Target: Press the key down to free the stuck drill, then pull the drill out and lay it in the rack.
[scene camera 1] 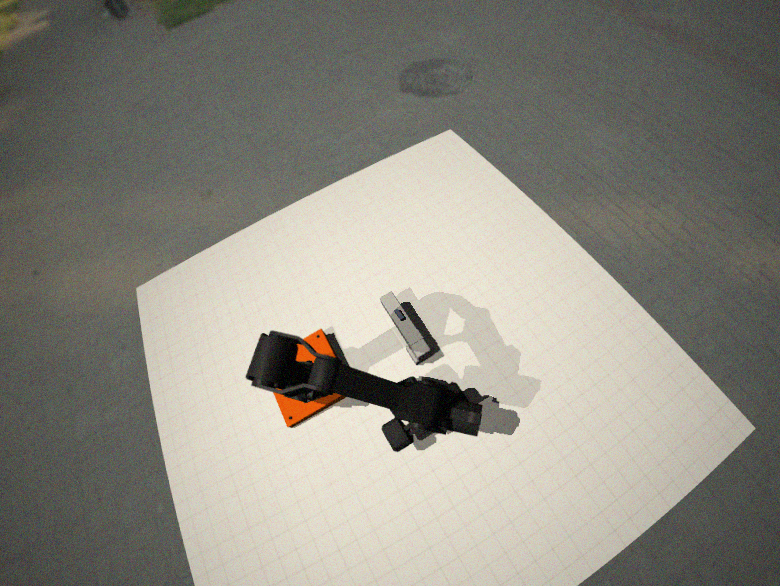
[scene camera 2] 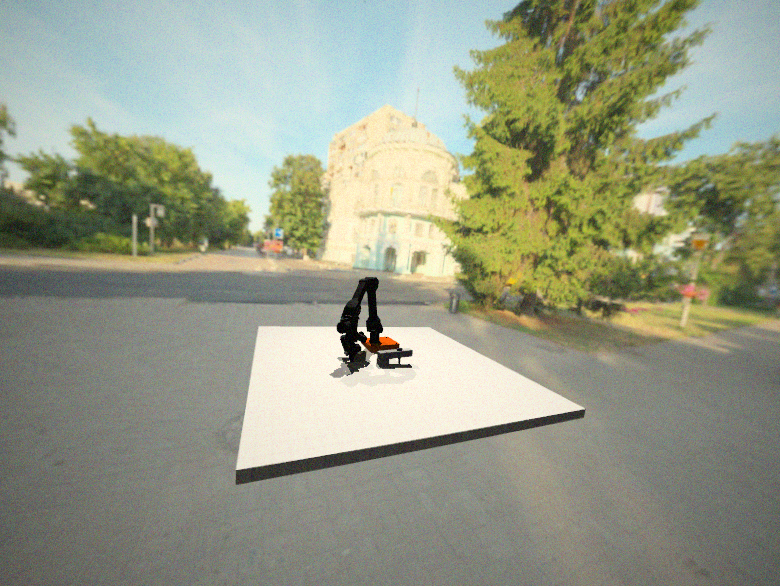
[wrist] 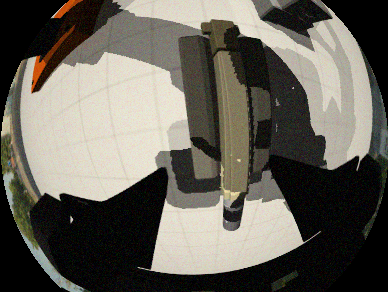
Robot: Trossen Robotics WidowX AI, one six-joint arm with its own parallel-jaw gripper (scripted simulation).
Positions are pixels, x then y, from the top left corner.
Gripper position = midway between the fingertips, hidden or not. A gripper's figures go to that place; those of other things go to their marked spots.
Scene:
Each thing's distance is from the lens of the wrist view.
my gripper (wrist: 221,167): 10 cm
olive drill (wrist: 234,112): 5 cm

